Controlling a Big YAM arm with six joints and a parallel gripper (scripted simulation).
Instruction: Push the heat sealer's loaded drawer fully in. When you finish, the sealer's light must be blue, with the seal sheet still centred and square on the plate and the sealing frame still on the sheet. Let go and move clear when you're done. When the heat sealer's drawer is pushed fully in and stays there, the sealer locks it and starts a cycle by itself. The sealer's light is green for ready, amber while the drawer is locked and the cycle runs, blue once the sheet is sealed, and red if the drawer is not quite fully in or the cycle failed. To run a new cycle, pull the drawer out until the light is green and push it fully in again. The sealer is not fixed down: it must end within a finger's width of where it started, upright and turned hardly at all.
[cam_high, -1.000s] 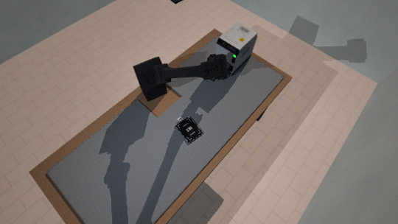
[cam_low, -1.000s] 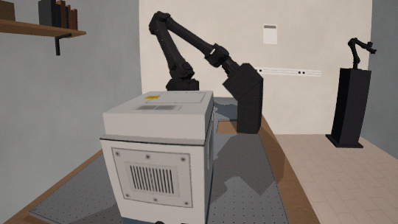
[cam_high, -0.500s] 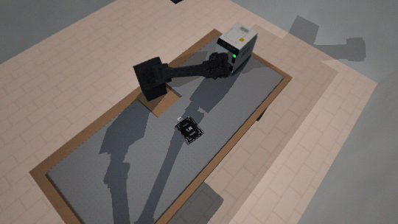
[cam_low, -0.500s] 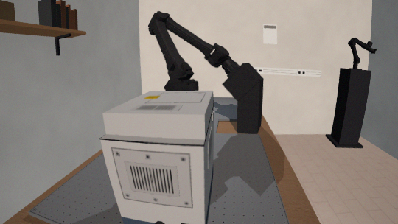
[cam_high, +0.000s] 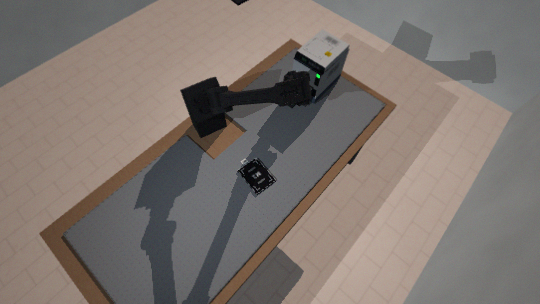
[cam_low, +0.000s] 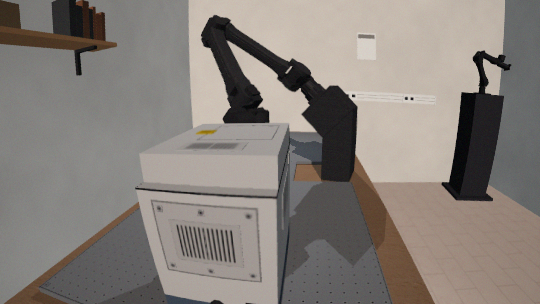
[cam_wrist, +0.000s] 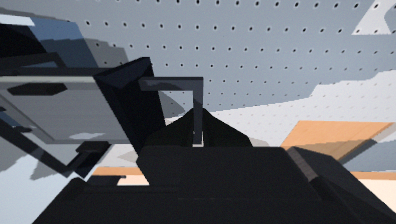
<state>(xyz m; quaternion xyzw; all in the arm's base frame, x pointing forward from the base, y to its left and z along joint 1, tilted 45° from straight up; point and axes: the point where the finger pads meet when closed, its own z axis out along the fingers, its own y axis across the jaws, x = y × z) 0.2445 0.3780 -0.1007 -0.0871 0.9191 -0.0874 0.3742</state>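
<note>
My gripper is now 2 cm past the black sealer drawer, 12 cm to the right of it and 1 cm above it.
</note>
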